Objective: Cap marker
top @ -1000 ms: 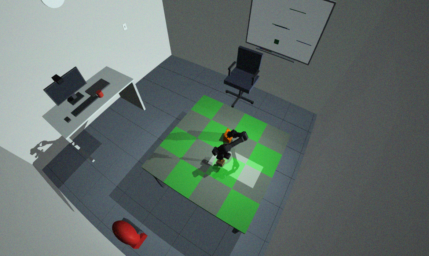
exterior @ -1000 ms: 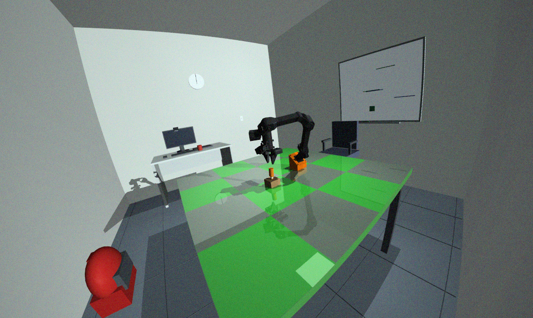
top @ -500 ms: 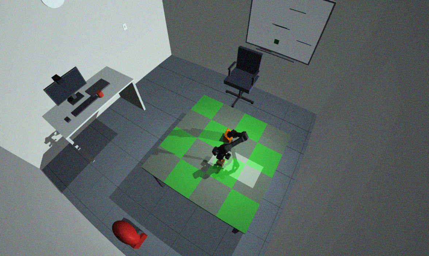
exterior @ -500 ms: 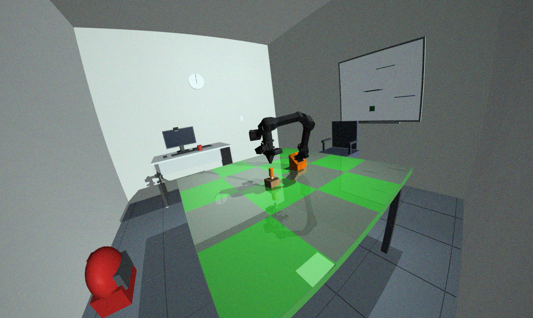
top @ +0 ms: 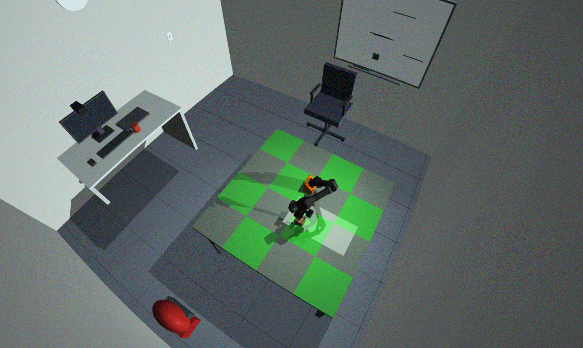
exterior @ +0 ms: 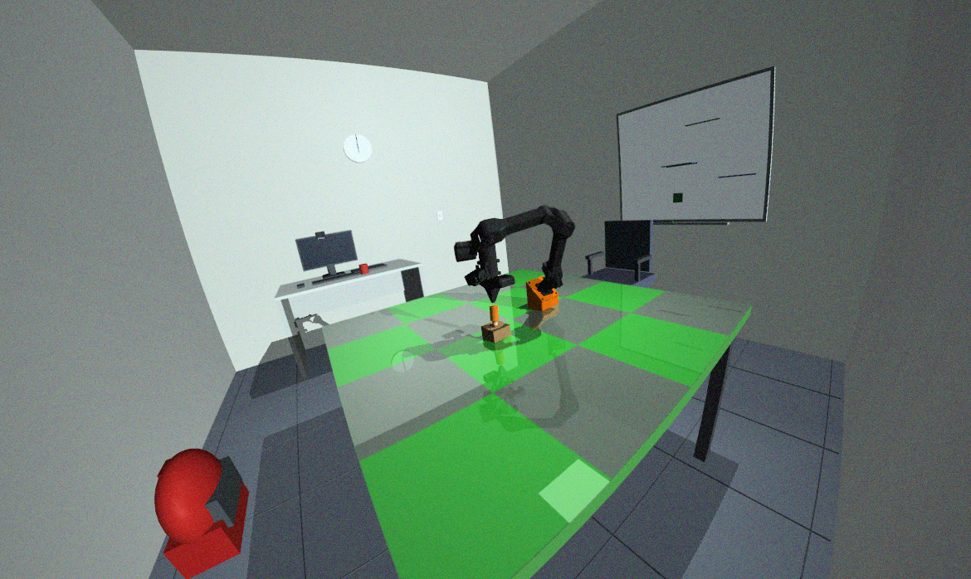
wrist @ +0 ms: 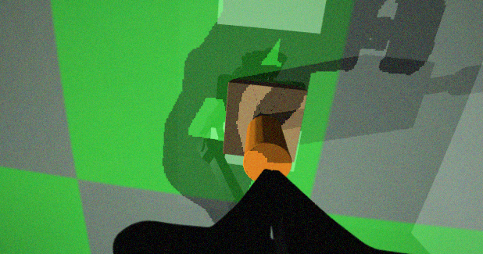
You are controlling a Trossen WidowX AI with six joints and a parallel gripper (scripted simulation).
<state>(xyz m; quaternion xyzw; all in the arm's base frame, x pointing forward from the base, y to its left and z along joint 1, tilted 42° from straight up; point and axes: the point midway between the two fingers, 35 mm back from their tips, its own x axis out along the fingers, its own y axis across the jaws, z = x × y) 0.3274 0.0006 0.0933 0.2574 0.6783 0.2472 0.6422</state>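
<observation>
My gripper tip is 40 mm above the orange marker cap. The rest, counted from my gripper tip: holder block: 100 mm below.
</observation>
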